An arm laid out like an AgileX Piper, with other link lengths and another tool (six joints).
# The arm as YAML. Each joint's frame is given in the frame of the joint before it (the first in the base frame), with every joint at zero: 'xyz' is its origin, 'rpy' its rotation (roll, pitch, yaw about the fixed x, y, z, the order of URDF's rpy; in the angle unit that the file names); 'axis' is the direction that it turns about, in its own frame. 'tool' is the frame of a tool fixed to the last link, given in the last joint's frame.
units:
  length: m
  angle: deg
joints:
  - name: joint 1
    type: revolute
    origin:
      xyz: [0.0, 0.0, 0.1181]
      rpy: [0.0, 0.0, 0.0]
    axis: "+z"
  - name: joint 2
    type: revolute
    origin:
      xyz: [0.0, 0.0, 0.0]
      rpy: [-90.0, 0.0, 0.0]
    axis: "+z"
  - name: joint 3
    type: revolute
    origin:
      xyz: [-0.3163, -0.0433, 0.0]
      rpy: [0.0, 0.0, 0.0]
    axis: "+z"
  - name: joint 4
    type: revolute
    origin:
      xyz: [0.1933, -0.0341, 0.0]
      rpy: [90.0, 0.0, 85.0]
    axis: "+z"
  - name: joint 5
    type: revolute
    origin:
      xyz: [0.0, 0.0, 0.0]
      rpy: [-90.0, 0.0, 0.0]
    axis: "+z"
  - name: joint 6
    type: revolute
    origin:
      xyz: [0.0, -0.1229, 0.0]
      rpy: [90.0, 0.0, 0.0]
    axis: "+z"
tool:
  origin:
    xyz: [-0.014, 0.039, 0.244]
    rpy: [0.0, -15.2, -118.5]
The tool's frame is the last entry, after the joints.
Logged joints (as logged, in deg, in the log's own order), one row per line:
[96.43 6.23 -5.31 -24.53 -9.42 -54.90]
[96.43 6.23 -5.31 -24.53 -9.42 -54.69]
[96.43 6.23 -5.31 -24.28 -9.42 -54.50]
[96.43 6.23 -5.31 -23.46 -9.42 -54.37]
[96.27 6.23 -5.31 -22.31 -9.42 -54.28]
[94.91 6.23 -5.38 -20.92 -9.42 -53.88]
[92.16 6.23 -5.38 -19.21 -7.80 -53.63]
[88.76 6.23 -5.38 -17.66 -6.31 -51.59]
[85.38 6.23 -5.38 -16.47 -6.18 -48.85]
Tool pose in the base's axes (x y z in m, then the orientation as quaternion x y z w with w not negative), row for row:
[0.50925 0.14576 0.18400 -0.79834 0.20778 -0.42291 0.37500]
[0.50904 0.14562 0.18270 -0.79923 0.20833 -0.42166 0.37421]
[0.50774 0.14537 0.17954 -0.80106 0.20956 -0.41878 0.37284]
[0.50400 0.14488 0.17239 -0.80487 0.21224 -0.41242 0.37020]
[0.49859 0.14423 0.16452 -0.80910 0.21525 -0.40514 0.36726]
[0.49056 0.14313 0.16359 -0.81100 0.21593 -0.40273 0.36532]
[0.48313 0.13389 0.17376 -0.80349 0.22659 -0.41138 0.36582]
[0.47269 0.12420 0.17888 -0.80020 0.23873 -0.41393 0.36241]
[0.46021 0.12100 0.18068 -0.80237 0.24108 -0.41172 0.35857]
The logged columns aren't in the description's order. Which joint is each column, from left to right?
Columns, left to right: joint 2, joint 1, joint 6, joint 3, joint 4, joint 5.
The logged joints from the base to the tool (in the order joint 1, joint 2, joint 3, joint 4, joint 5, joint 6), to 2 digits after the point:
[6.23 96.43 -24.53 -9.42 -54.90 -5.31]
[6.23 96.43 -24.53 -9.42 -54.69 -5.31]
[6.23 96.43 -24.28 -9.42 -54.50 -5.31]
[6.23 96.43 -23.46 -9.42 -54.37 -5.31]
[6.23 96.27 -22.31 -9.42 -54.28 -5.31]
[6.23 94.91 -20.92 -9.42 -53.88 -5.38]
[6.23 92.16 -19.21 -7.80 -53.63 -5.38]
[6.23 88.76 -17.66 -6.31 -51.59 -5.38]
[6.23 85.38 -16.47 -6.18 -48.85 -5.38]

